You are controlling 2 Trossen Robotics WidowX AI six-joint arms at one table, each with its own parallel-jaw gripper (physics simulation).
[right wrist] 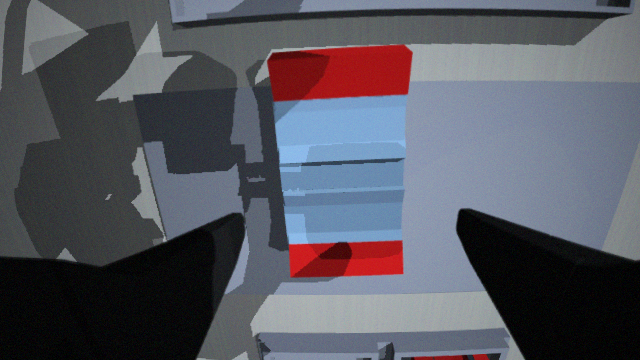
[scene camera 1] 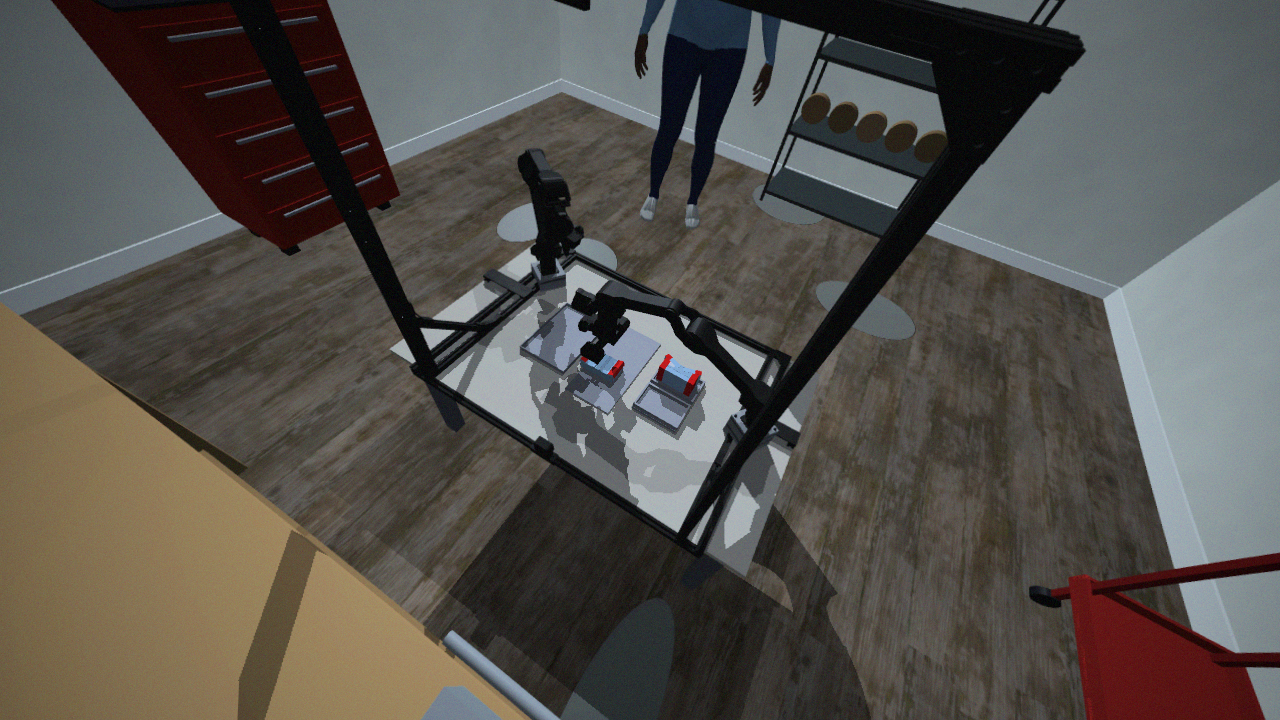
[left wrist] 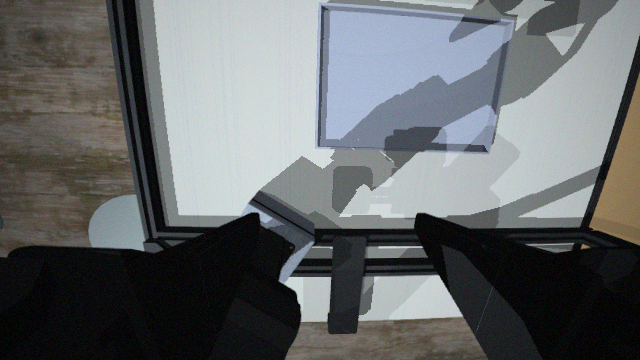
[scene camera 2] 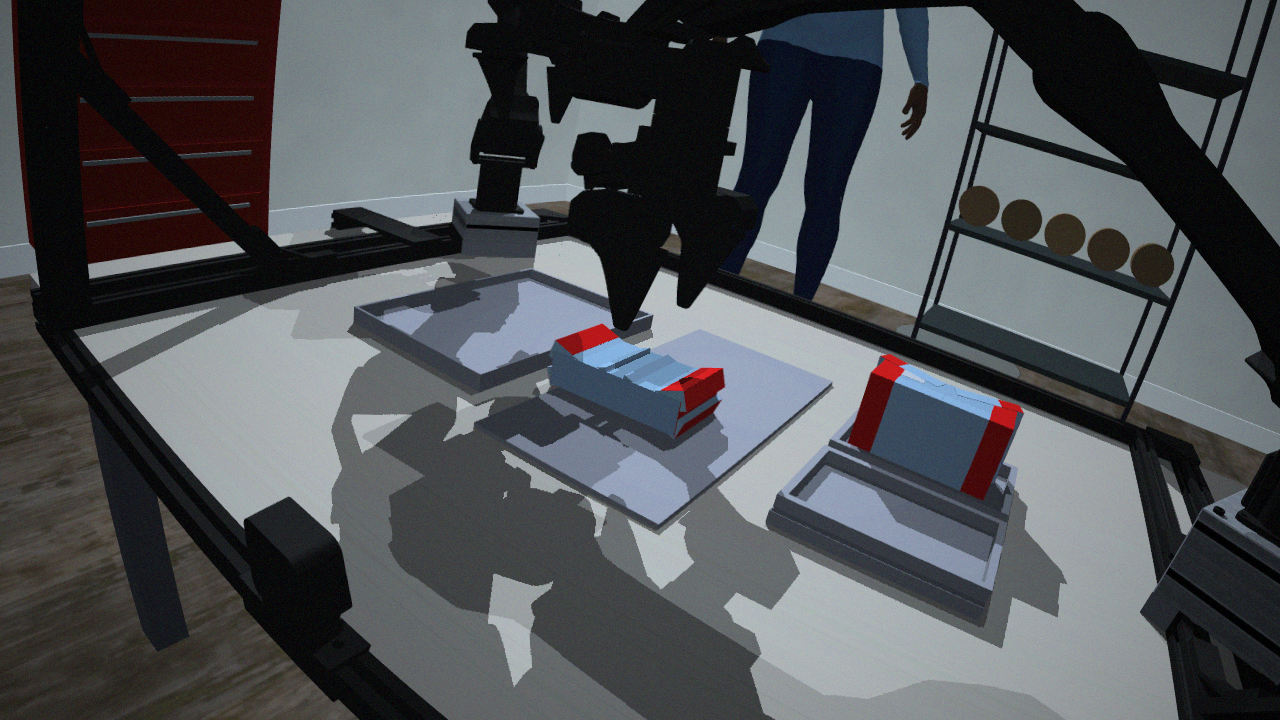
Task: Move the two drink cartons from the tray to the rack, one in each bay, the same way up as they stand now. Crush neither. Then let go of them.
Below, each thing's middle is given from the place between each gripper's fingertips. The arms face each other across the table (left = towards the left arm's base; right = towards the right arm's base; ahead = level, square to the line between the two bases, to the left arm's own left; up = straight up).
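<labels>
The shallow walled tray (scene camera 2: 485, 332) is 18 cm to the left of my right hand and 7 cm below it. As for the flat grey mat (scene camera 2: 638, 469), my right hand is 7 cm above it, 4 cm short of it and 2 cm to the left of it.
Measured from my left hand, the flat grey mat is 34 cm to the right of it, 19 cm below it and 5 cm behind it. The shallow walled tray, for its part, is 18 cm below my left hand, 14 cm to the right of it and 9 cm behind it.
</labels>
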